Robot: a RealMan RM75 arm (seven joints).
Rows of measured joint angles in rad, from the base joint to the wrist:
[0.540 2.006 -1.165 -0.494 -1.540 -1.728 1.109]
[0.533 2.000 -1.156 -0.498 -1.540 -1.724 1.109]
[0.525 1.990 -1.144 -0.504 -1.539 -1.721 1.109]
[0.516 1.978 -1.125 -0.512 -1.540 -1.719 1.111]
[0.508 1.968 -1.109 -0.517 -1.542 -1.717 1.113]
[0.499 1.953 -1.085 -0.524 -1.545 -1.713 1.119]
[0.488 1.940 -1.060 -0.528 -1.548 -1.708 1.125]
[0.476 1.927 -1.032 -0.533 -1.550 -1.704 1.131]
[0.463 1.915 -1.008 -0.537 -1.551 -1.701 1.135]
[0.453 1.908 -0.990 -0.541 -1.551 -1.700 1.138]
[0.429 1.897 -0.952 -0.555 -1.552 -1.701 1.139]
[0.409 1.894 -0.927 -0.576 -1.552 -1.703 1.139]
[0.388 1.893 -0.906 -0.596 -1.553 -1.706 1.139]
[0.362 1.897 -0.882 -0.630 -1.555 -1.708 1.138]
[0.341 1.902 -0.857 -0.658 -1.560 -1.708 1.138]
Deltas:
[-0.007 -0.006 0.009 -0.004 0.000 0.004 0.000]
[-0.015 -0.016 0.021 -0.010 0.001 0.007 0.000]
[-0.024 -0.028 0.040 -0.018 0.000 0.009 0.002]
[-0.032 -0.038 0.056 -0.023 -0.002 0.011 0.004]
[-0.041 -0.053 0.080 -0.030 -0.005 0.015 0.010]
[-0.052 -0.066 0.105 -0.034 -0.008 0.020 0.016]
[-0.064 -0.079 0.133 -0.039 -0.010 0.024 0.022]
[-0.077 -0.091 0.157 -0.043 -0.011 0.027 0.026]
[-0.087 -0.098 0.175 -0.047 -0.011 0.028 0.029]
[-0.111 -0.109 0.213 -0.061 -0.012 0.027 0.030]
[-0.131 -0.112 0.238 -0.082 -0.012 0.025 0.030]
[-0.152 -0.113 0.259 -0.102 -0.013 0.022 0.030]
[-0.178 -0.109 0.283 -0.136 -0.015 0.020 0.029]
[-0.199 -0.104 0.308 -0.164 -0.020 0.020 0.029]

